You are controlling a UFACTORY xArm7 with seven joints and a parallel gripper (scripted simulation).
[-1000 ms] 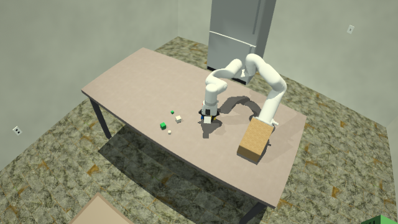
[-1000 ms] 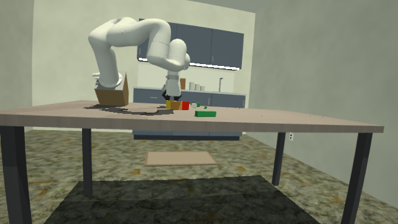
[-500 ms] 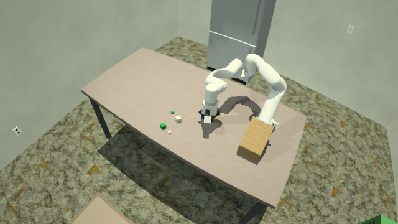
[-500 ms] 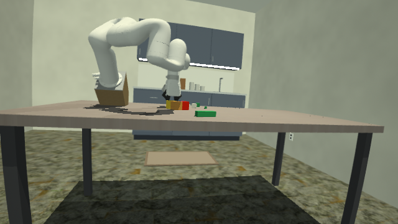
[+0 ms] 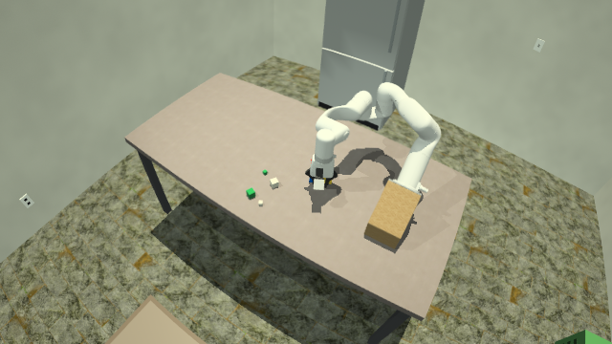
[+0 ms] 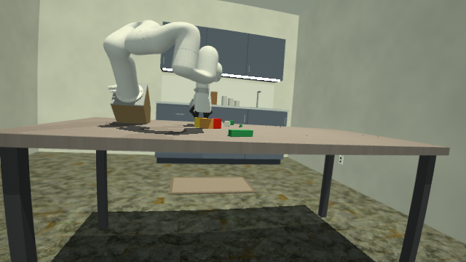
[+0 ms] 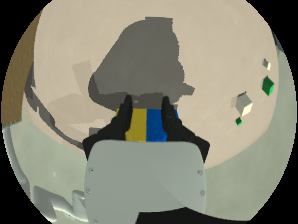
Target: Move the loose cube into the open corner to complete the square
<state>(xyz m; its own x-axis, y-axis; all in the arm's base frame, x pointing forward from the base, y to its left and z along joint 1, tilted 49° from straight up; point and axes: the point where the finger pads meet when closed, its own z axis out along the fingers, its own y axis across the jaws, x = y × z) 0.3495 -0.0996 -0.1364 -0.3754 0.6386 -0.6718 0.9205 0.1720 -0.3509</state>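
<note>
Now: the yellow cube 10 mm behind my hand and 50 mm to the right of it. Round my hand: red cube 60 mm ahead, 80 mm to the right; then blue cube 40 mm ahead, 30 mm to the right; then orange cube 10 mm ahead, 100 mm to the right.
</note>
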